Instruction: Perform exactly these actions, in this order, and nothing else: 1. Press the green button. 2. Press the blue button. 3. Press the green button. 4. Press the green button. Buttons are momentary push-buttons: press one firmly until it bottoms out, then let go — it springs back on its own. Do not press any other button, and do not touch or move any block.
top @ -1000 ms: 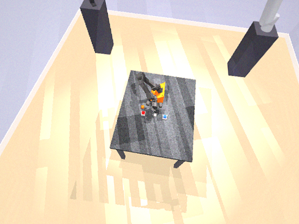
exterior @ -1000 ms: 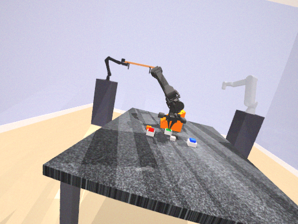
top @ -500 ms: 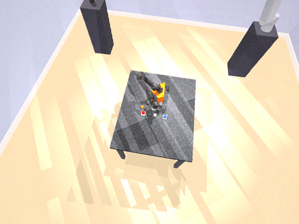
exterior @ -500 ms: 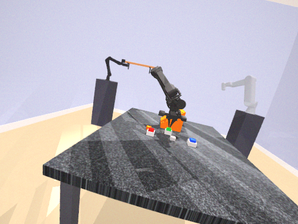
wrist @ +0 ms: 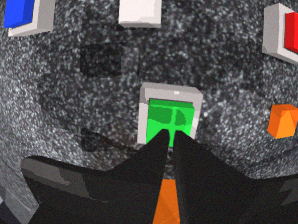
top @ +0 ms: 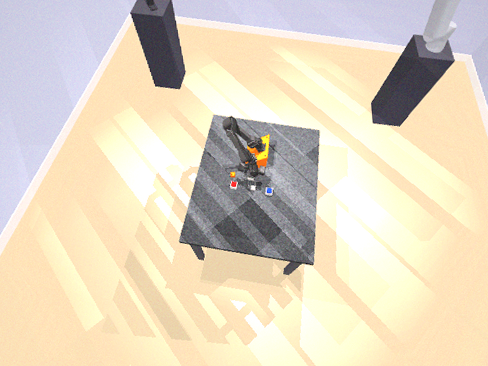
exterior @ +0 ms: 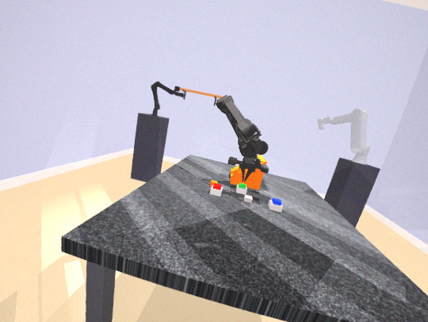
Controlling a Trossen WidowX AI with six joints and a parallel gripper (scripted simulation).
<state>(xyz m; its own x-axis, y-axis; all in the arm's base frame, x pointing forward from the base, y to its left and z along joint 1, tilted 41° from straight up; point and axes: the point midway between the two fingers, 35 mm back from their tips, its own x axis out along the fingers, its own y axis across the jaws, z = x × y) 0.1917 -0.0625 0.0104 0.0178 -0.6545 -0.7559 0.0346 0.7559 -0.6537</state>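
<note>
Right now my gripper tip is 20 mm above the green button. From my gripper tip the other things lie so: red button: 120 mm to the right, 90 mm ahead, 20 mm below; small orange block: 140 mm to the right, 40 mm below; small white block: 90 mm ahead, 40 mm below, 30 mm to the left.
</note>
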